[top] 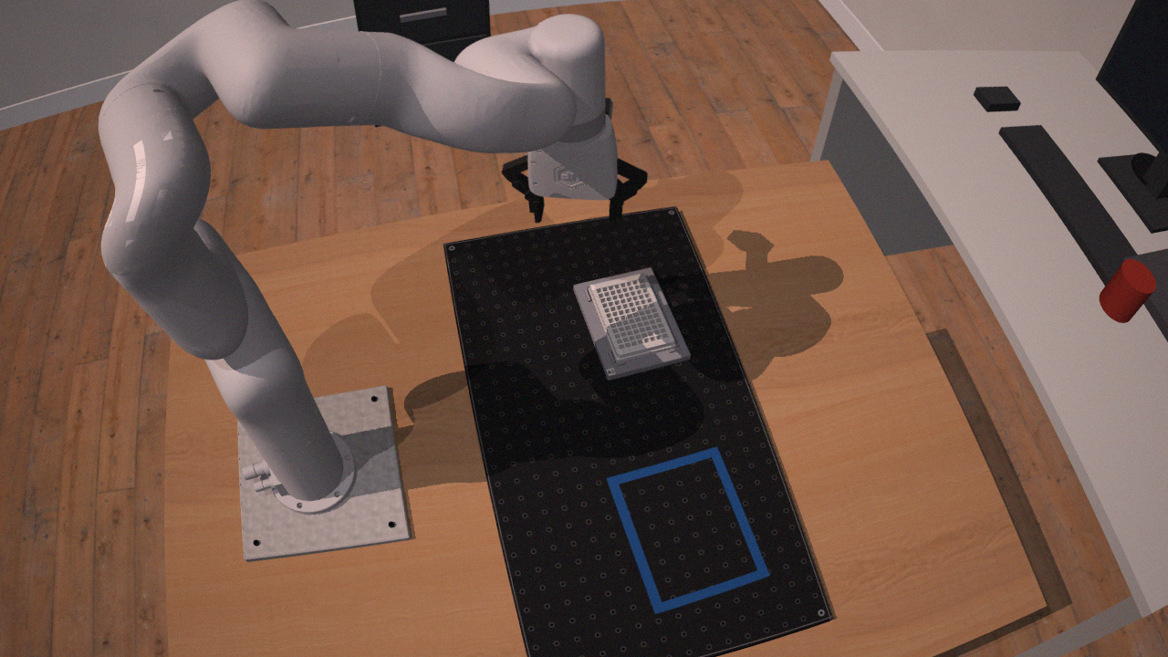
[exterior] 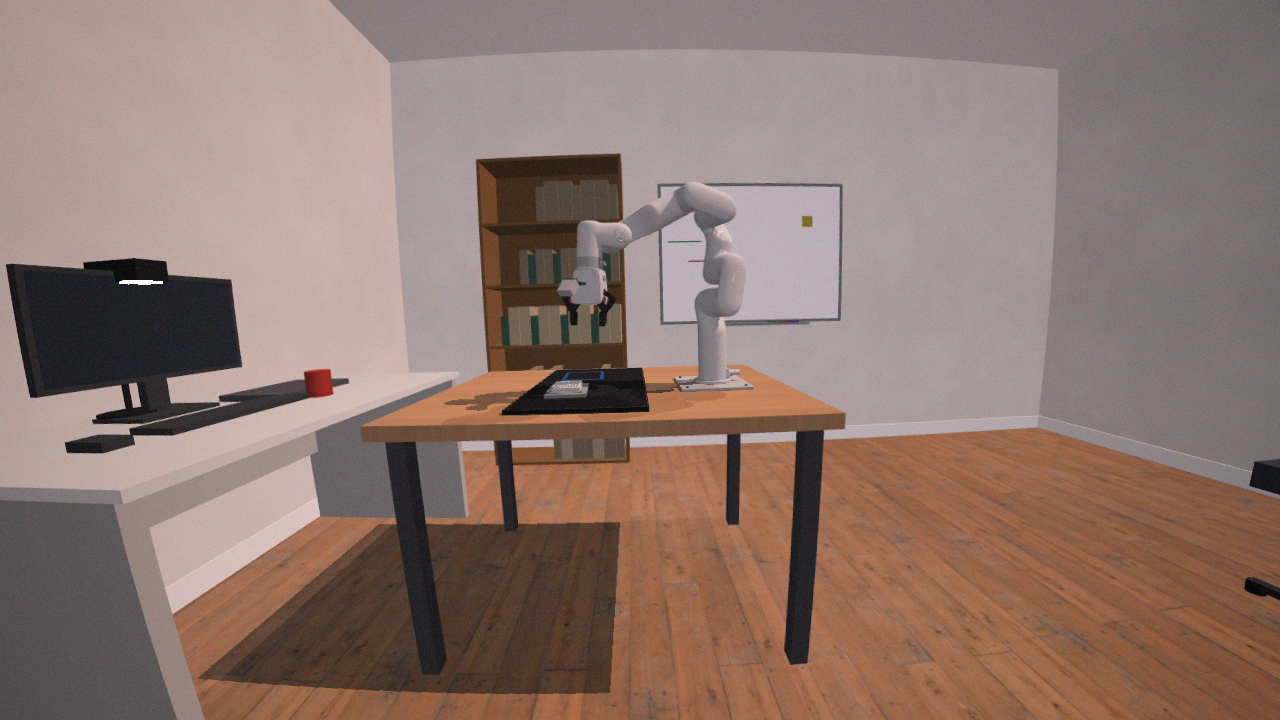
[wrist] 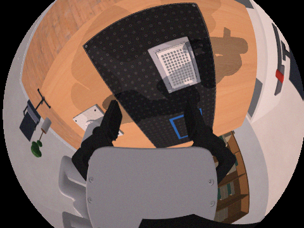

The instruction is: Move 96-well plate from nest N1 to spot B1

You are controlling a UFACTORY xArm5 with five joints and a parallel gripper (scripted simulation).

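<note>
The white 96-well plate lies 19 cm below my hand, 7 cm ahead of it and 4 cm to the right of it. Also, from my hand: grey plate nest: 21 cm below, 7 cm ahead, 4 cm to the right.
</note>
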